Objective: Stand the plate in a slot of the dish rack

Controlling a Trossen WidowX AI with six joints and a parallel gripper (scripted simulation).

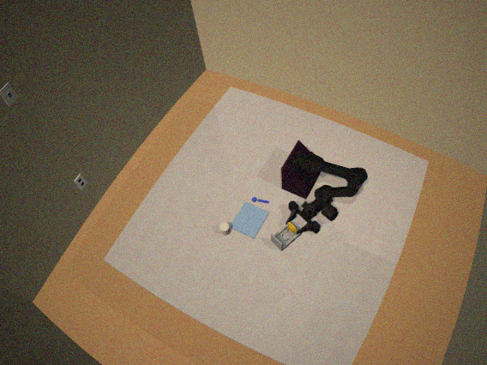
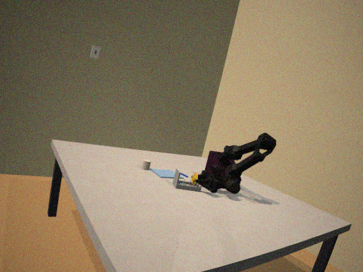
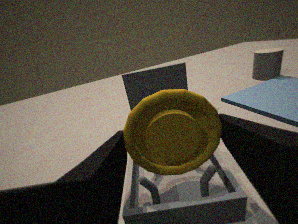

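Now: gripper tip 1 cm past the yellow plate. From my gripper tip the other things lie so: grey dish rack (2 cm ahead, 1 cm to the right, 3 cm below); white cup (14 cm ahead, 27 cm to the right, 3 cm below); blue spoon (7 cm behind, 22 cm to the right, 5 cm below).
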